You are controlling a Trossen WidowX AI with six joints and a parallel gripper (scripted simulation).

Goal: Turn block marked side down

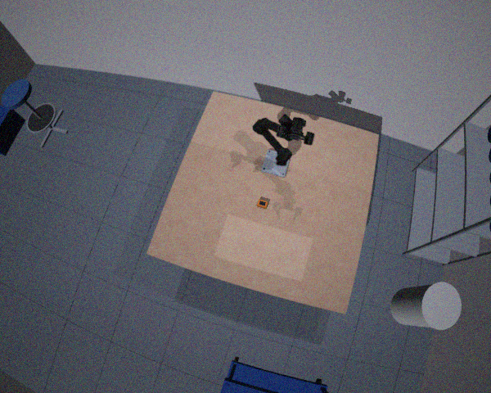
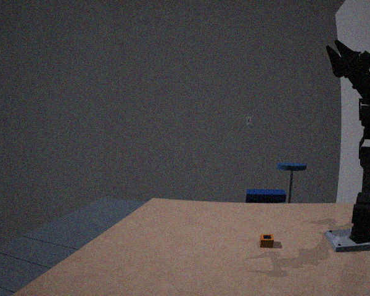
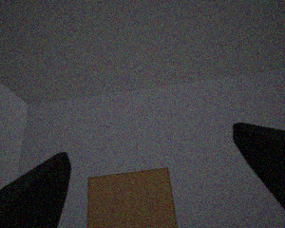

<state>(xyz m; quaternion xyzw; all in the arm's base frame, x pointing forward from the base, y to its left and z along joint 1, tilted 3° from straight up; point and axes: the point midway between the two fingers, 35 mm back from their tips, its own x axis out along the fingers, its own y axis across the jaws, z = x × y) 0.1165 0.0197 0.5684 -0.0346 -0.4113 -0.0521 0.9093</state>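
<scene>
My gripper tip is now 15 cm short of the block, 13 cm to the left of it and 59 cm above it.
</scene>
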